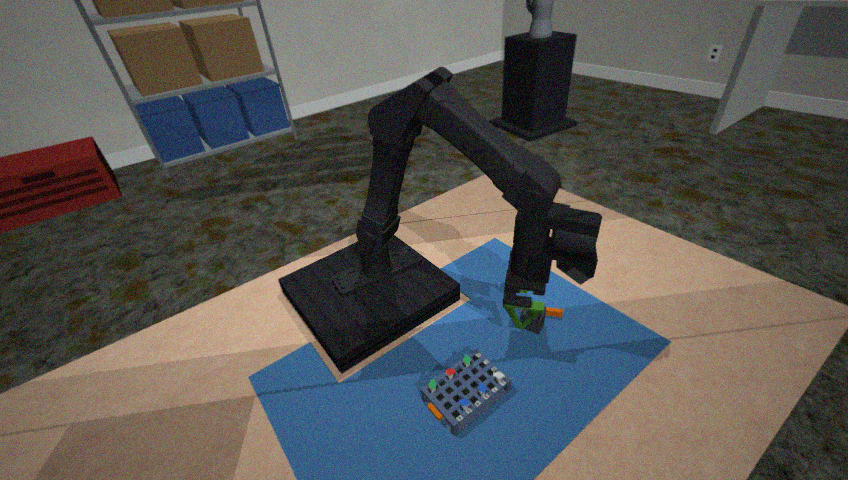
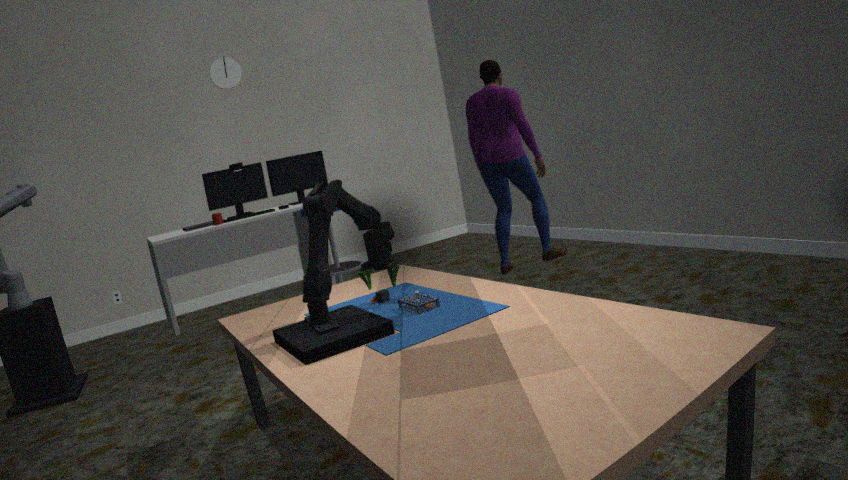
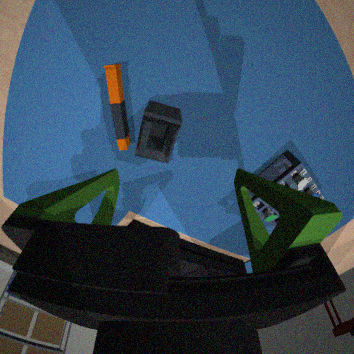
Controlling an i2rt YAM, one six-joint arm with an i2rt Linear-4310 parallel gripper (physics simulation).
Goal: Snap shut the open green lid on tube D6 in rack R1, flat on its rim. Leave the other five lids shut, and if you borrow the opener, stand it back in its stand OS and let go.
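Places are measured from the arm's base along level axes (x right, y ahead, z up), in centimetres.
Pixels of known places: gripper, fingertip midpoint: (image 1: 521,309) (image 2: 382,287) (image 3: 176,174); arm's base, origin of the base link: (image 1: 378,271) (image 2: 321,324).
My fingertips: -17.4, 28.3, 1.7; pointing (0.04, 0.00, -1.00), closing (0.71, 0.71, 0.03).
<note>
Ahead of a thing's pixels: the offset from my fingertips to its top centre, as dx, dy, dz. "*": to the spot under its first point. Level surfaces: height alone.
The grey rack @(+17.5, +5.9, -1.6) (image 1: 454,425) (image 3: 272,167) lies on the blue mat; its slots hold tubes. It shows a green lid @(+22.2, +3.6, -1.6) (image 1: 432,385), another green lid @(+14.6, +2.6, -1.6) (image 1: 466,360), a red lid @(+18.4, +3.1, -1.6) (image 1: 450,372), a blue lid @(+15.7, +8.6, -1.6) (image 1: 482,387), another blue lid @(+19.6, +9.1, -1.6) (image 1: 464,403) and a white lid @(+11.9, +8.1, -1.6) (image 1: 498,375). Which green lid is D6, and its angle, are too small to tell. A dark hollow stand block @(-2.7, +0.4, -1.8) (image 2: 382,295) (image 3: 172,117) is on the mat, with an orange-and-grey bar @(-6.6, -0.9, -3.8) (image 1: 554,312) (image 3: 119,117) beside it, apart. My gripper (image 1: 523,324) (image 2: 381,287) (image 3: 176,174) is open and empty above the mat near the block.
The blue mat @(dz -5.8) (image 1: 333,416) (image 2: 464,312) (image 3: 200,60) lies on the wooden table @(dz -6.1) (image 1: 714,333) (image 2: 624,339). The black arm base (image 1: 321,318) (image 2: 333,339) stands at its edge. An orange piece @(* +23.8, +7.0, -3.4) (image 1: 435,411) is at the rack's side. A person (image 2: 496,130) stands beyond the table.
</note>
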